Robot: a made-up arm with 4 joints.
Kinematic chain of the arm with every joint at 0, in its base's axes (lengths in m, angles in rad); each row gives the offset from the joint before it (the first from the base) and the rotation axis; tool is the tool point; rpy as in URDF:
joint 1: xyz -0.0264 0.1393 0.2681 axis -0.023 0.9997 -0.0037
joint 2: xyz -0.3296 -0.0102 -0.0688 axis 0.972 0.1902 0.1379
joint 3: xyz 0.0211 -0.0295 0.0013 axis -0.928 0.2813 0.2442
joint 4: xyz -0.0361 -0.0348 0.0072 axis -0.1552 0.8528 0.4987
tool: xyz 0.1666 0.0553 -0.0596 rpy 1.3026 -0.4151 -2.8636
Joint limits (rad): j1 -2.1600..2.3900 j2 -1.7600..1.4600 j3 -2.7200..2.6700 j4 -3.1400..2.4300
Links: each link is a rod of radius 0.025 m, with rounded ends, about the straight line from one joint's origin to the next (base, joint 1, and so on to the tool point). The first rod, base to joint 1, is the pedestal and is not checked.
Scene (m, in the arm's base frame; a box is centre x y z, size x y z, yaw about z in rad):
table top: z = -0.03
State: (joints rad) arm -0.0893 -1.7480 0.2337 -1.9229
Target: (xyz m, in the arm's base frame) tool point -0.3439 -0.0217 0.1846
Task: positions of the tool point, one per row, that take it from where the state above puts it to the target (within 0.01 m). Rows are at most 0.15 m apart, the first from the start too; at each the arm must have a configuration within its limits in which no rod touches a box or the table.
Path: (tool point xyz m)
1: -0.4008 0.2849 0.2958
2: -0.4105 0.2124 0.3070
3: -0.4081 0.1288 0.2903
4: -0.3870 0.0467 0.2472
5: -0.3439 -0.0217 0.1846

